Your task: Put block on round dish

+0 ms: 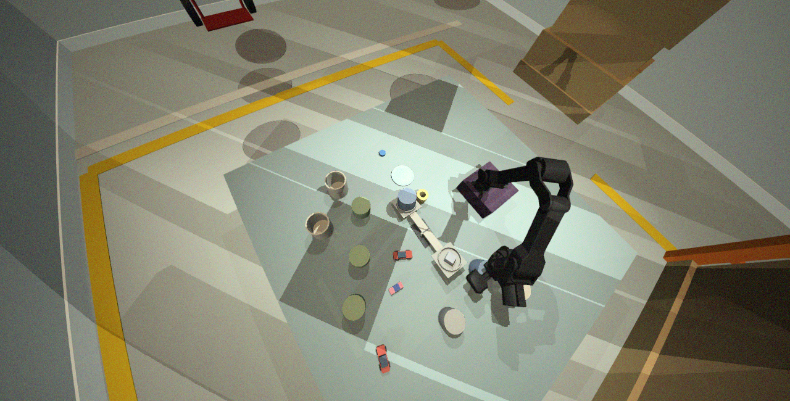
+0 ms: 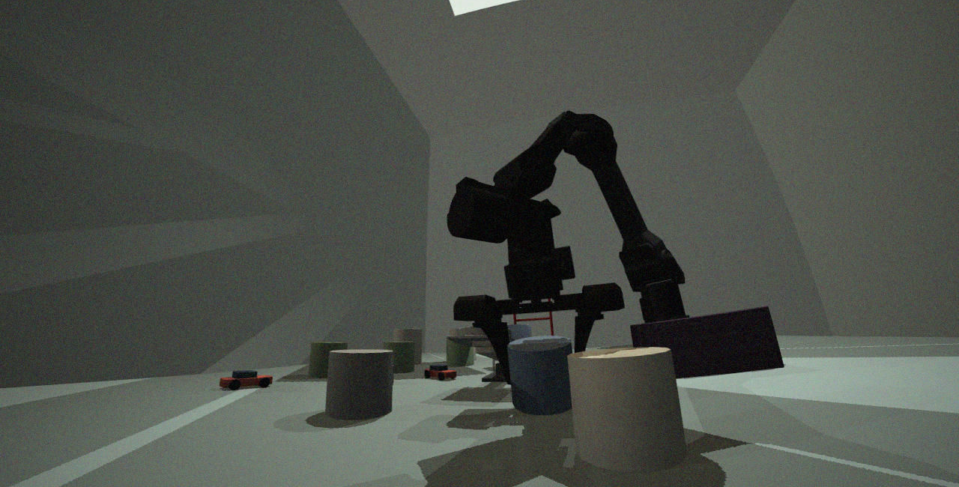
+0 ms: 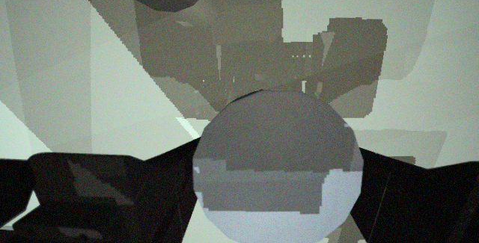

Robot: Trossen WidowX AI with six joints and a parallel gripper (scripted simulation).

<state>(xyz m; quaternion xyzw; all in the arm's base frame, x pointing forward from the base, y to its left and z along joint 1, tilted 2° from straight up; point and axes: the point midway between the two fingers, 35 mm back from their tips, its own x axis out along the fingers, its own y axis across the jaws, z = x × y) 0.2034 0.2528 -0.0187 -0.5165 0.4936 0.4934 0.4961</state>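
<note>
My gripper tip is 10 cm to the left of the pale grey block, 10 cm short of it and 6 cm below it. From my gripper tip the other things lie so: pale round dish: 48 cm to the right, 3 cm ahead, 2 cm below; then pink-and-blue block: 29 cm ahead, 12 cm to the right, 2 cm below; then yellow tape roll: 35 cm to the right, 3 cm ahead.
</note>
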